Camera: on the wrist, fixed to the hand. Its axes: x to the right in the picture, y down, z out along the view.
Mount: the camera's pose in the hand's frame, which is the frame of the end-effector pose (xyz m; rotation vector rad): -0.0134 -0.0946 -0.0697 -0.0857 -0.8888 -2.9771
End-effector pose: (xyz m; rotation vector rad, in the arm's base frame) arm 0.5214 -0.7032 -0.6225 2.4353 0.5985 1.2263
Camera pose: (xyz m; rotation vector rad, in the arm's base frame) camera 0.4372 -0.6215 -0.6377 -0.1666 1.8480 -0.9652
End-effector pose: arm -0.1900 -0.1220 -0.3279 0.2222 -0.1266 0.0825
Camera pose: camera -0.1861 -0.1992 -0.4174 0.1431 -0.5495 -3.0065
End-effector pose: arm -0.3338 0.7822 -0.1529 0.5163 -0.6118 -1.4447
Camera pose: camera -0.3584 0.7865 -0.2685 -0.1396 -0.0886 1.6487
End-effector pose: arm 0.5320 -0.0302 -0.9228 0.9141 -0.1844 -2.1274
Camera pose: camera 0.5257 0.0546 -1.0050 0.3750 -0.5428 1.0701
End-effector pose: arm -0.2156 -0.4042 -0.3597 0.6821 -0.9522 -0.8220
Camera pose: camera -0.1857 -0.4322 -0.4707 -0.7240 -0.2131 2.0405
